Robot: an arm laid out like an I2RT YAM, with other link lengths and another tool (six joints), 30 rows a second.
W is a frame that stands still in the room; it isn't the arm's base.
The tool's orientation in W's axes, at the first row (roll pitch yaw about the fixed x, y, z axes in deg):
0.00 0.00 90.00
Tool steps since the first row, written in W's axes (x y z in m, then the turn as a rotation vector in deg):
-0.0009 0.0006 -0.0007 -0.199 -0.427 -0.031
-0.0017 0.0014 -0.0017 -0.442 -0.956 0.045
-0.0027 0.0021 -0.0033 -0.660 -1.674 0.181
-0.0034 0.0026 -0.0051 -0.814 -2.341 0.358
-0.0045 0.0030 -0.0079 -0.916 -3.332 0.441
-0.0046 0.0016 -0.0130 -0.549 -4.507 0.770
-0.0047 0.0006 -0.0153 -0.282 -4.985 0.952
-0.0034 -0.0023 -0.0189 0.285 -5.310 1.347
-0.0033 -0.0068 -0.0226 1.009 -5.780 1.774
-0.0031 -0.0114 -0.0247 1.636 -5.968 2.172
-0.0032 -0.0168 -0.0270 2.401 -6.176 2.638
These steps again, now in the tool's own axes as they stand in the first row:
0.0006 0.0009 -0.0007 -0.427 0.199 -0.031
0.0014 0.0017 -0.0017 -0.956 0.442 0.045
0.0021 0.0027 -0.0033 -1.674 0.660 0.181
0.0026 0.0034 -0.0051 -2.341 0.814 0.358
0.0030 0.0045 -0.0079 -3.332 0.916 0.441
0.0016 0.0046 -0.0130 -4.507 0.549 0.770
0.0006 0.0047 -0.0153 -4.985 0.282 0.952
-0.0023 0.0034 -0.0189 -5.310 -0.285 1.347
-0.0068 0.0033 -0.0226 -5.780 -1.009 1.774
-0.0114 0.0031 -0.0247 -5.968 -1.636 2.172
-0.0168 0.0032 -0.0270 -6.176 -2.401 2.638

